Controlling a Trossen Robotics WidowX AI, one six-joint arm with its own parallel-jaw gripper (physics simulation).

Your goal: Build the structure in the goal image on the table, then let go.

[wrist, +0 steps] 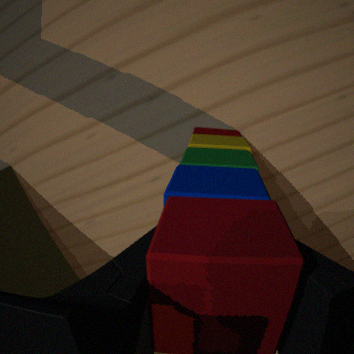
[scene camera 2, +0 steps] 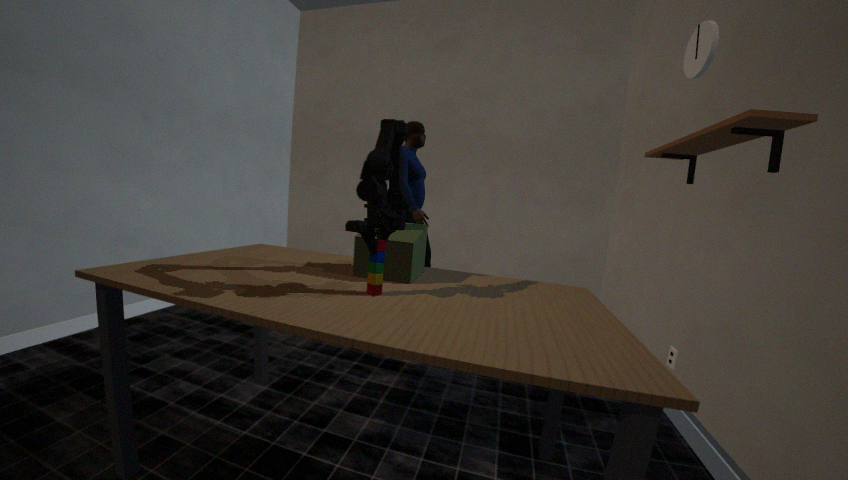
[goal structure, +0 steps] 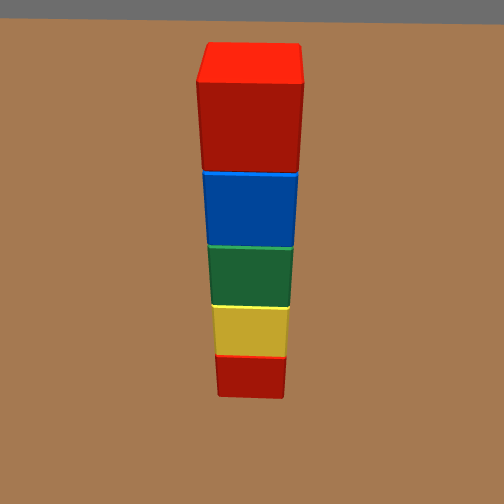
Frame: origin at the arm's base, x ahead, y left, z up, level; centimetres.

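Seen in the pictures: gripper, fingertip midpoint: [wrist: 214,234] [scene camera 2: 376,254].
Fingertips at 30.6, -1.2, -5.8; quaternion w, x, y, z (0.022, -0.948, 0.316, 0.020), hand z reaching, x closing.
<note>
Offsets run from my fingertips to a thing's middle, as dx, dy, dz. Level surfaces: height alone.
A tower of five cubes stands on the table @[dz -12.1] [scene camera 2: 487,333] [wrist: 280,55]. From the bottom up it has a red cube @[+0.5, +0.1, -10.5] [scene camera 2: 374,290] [wrist: 217,131], a yellow cube @[+0.5, +0.2, -7.2] [scene camera 2: 374,278] [wrist: 220,141], a green cube @[+0.3, +0.1, -4.0] [scene camera 2: 375,268] [wrist: 220,157], a blue cube @[+0.1, +0.2, -0.7] [scene camera 2: 379,257] [wrist: 218,182] and a top red cube @[+0.2, +0.1, +2.6] [scene camera 2: 381,245] [wrist: 225,230]. My gripper [scene camera 2: 379,247] [wrist: 214,234] points down at the tower's top and is shut on the top red cube, one dark finger on each side. In the scene view a finger hides part of the upper cubes.
A green box [scene camera 2: 399,258] [wrist: 30,250] stands on the table close behind the tower, at the lower left in the wrist view. A person in blue [scene camera 2: 414,178] stands behind the arm. A wall shelf [scene camera 2: 723,132] hangs at the right. Arm shadows cross the table.
</note>
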